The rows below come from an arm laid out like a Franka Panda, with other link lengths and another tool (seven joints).
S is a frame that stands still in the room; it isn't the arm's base.
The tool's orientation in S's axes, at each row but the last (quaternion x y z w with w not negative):
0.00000 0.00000 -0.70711 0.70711
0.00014 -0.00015 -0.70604 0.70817
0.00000 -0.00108 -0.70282 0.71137
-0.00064 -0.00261 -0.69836 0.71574
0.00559 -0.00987 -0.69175 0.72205
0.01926 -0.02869 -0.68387 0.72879
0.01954 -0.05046 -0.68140 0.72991
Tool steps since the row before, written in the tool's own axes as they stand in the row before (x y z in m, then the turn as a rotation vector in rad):
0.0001 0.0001 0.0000 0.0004 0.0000 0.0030
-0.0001 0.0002 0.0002 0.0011 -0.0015 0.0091
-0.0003 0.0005 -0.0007 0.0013 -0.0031 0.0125
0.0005 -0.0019 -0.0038 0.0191 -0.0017 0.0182
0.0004 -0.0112 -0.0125 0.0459 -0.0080 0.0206
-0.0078 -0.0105 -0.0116 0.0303 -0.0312 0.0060
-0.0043 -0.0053 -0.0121 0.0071 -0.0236 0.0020
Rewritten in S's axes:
0.0001 -0.0001 0.0000 0.0000 -0.0004 0.0030
0.0002 0.0001 0.0002 -0.0015 -0.0011 0.0091
0.0005 0.0003 -0.0007 -0.0031 -0.0013 0.0125
-0.0019 -0.0006 -0.0038 -0.0013 -0.0191 0.0183
-0.0109 -0.0009 -0.0127 -0.0065 -0.0461 0.0207
-0.0102 0.0070 -0.0124 -0.0296 -0.0322 0.0044
-0.0043 0.0034 -0.0127 -0.0232 -0.0087 0.0000

